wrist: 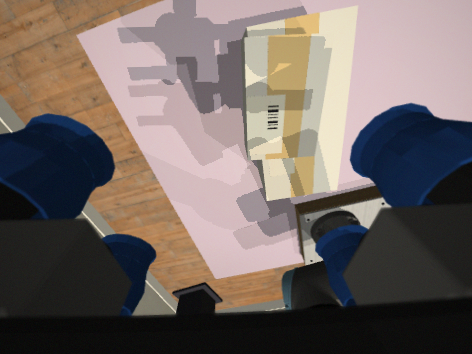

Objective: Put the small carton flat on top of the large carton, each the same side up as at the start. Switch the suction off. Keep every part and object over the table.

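Frame: origin at the arm's base, x ahead, y left, z up, level; metres.
Seen in the pictures: hand, its tool point: [234, 209]; arm's base, origin of its link: [333, 227].
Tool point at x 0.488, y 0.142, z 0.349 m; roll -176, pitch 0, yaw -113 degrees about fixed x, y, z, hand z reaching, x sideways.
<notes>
Pixels of each thing's top centre, then the offset from my tool point to it. Level surfaces: height alone.
- small carton, centre of its top: [285, 105] dx -0.008, dy -0.073, dz -0.175 m
- large carton, centre of its top: [302, 125] dx -0.073, dy -0.105, dz -0.248 m
- pink table, height of its surface: dz -0.402 m
The small carton [289, 115], pale with a tan tape strip and a barcode label facing up, lies flat on top of the large carton [341, 75] in the wrist view. The large carton lies flat on the pink table [415, 60], and its top shows beyond the small carton at the right and at both ends. The left sides of the two cartons look nearly in line. My gripper [232, 210], with four blue suction cups, is open and holds nothing. It is well above the cartons and apart from them. The cartons' undersides are hidden.
A pale mounting plate [372, 206] with a dark round base lies near the cartons' lower end. A dark rounded arm part [310, 288] shows below it. A black object [197, 299] stands at the lower middle. Wooden floor [45, 55] lies past the table's left edge.
</notes>
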